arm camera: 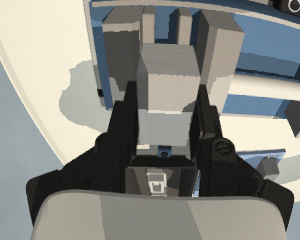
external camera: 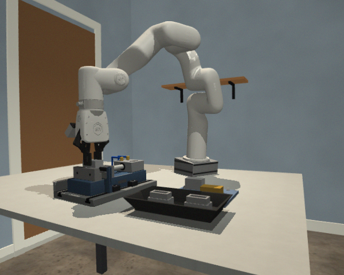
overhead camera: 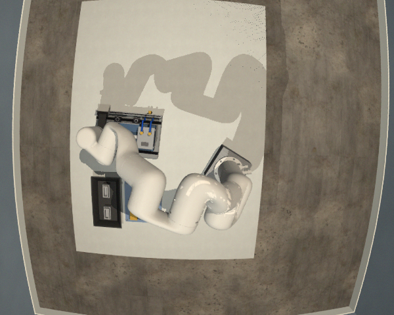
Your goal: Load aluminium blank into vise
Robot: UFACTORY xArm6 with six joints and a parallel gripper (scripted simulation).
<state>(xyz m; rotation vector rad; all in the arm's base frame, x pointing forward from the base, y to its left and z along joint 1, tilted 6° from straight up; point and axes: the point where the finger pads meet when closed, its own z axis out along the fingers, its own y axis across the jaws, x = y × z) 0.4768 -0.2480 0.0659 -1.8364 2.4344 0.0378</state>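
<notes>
Now: the aluminium blank 2 cm below my hand. Round my hand: fixed jaw: 4 cm below, 3 cm ahead, 1 cm to the right; then work stop: 5 cm to the left, 3 cm below, 1 cm ahead; then moving jaw block: 4 cm below, 3 cm behind, 1 cm to the left.
</notes>
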